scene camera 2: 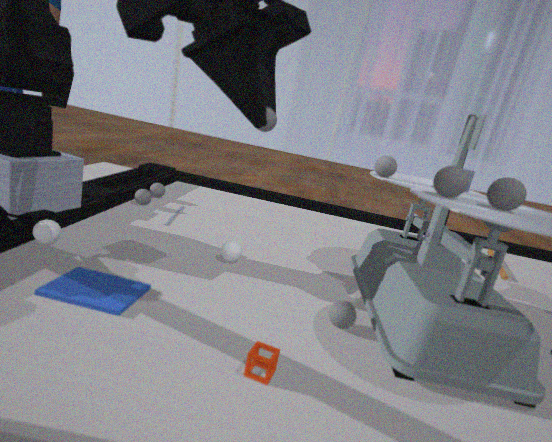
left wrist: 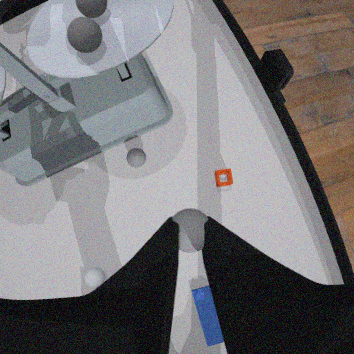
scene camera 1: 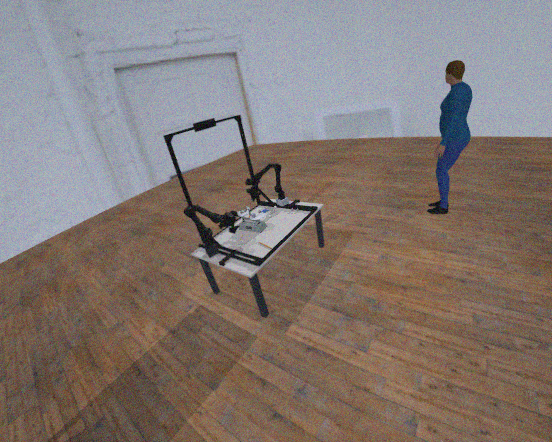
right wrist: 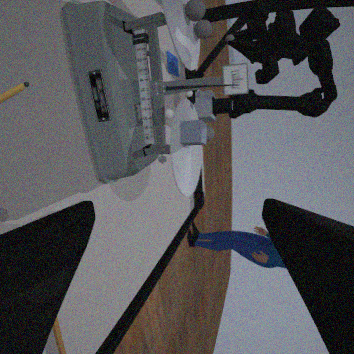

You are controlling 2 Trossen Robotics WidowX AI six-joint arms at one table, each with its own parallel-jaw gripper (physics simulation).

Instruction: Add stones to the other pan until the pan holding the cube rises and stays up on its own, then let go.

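The grey balance stands on the table. In the right wrist view, a grey cube sits on the lower pan, with a stone behind it. Two grey stones lie on the other pan. I cannot tell which pan is higher. My left gripper is shut on a grey stone, high above the table and apart from the pans. My right gripper is open and empty, its fingers wide apart, off to one side of the balance.
A loose grey stone lies beside the balance. An orange open-framed cube, a blue slab and white balls lie around. Two more grey stones lie farther back.
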